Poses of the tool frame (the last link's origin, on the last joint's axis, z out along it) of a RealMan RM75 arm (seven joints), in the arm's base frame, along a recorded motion.
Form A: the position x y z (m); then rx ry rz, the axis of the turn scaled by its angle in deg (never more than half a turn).
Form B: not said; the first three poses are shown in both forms.
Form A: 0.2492 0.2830 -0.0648 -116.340 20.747 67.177
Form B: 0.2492 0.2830 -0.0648 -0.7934 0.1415 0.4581 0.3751
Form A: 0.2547 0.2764 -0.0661 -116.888 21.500 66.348
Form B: 0.2547 0.2764 -0.0661 -0.7965 0.1465 0.4521 0.3737
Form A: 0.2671 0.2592 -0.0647 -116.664 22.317 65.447
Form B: 0.2671 0.2592 -0.0647 -0.7965 0.1524 0.4468 0.3777
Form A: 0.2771 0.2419 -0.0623 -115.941 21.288 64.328
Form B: 0.2771 0.2419 -0.0623 -0.7956 0.1461 0.4414 0.3884
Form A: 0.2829 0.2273 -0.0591 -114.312 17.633 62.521
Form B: 0.2829 0.2273 -0.0591 -0.7926 0.1223 0.4335 0.4109
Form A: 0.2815 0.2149 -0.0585 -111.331 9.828 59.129
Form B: 0.2815 0.2149 -0.0585 -0.7861 0.0694 0.4175 0.4506
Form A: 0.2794 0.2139 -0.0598 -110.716 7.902 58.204
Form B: 0.2794 0.2139 -0.0598 -0.7847 0.0560 0.4125 0.4592
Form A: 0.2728 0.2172 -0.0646 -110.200 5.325 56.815
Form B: 0.2728 0.2172 -0.0646 -0.7844 0.0379 0.4044 0.4687
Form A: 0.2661 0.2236 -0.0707 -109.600 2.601 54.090
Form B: 0.2661 0.2236 -0.0707 -0.7851 0.0186 0.3874 0.4829
